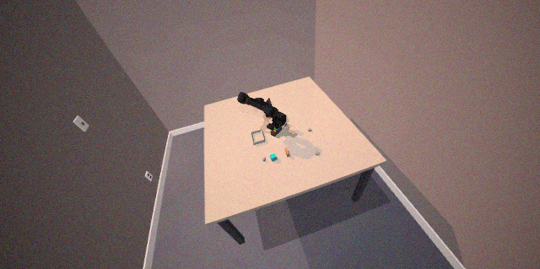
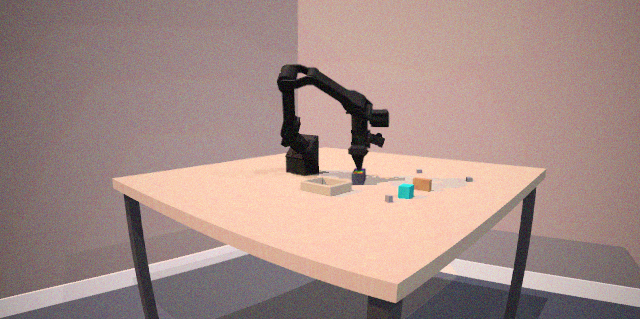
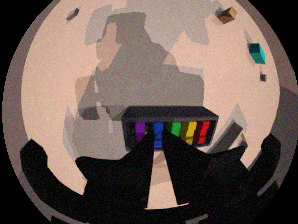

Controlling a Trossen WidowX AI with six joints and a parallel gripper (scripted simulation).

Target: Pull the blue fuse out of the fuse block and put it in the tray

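Right now the shallow tray is 19 cm to the right of my gripper tip and 3 cm below it. From my gripper tip the other things lie so: teal cube: 26 cm ahead, 13 cm to the right, 2 cm below; blue fuse: 1 cm below.
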